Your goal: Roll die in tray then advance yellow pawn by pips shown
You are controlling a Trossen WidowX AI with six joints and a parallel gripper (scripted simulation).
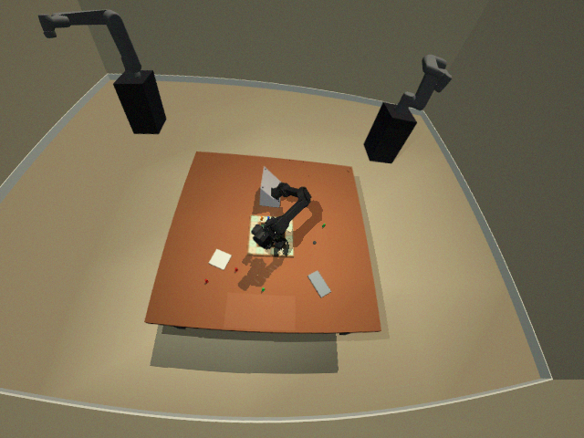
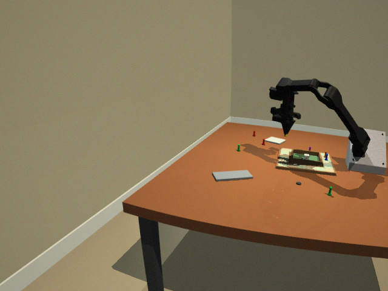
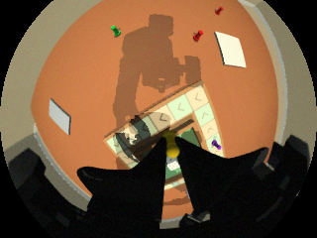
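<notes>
My gripper tip is now 120 mm past the white die, 40 mm to the right of it and 90 mm above it. Also, from my gripper tip: purple pawn: 140 mm behind, 80 mm to the right, 90 mm below; then green tray: 120 mm behind, 30 mm to the left, 110 mm below; then yellow pawn: 10 mm above.
</notes>
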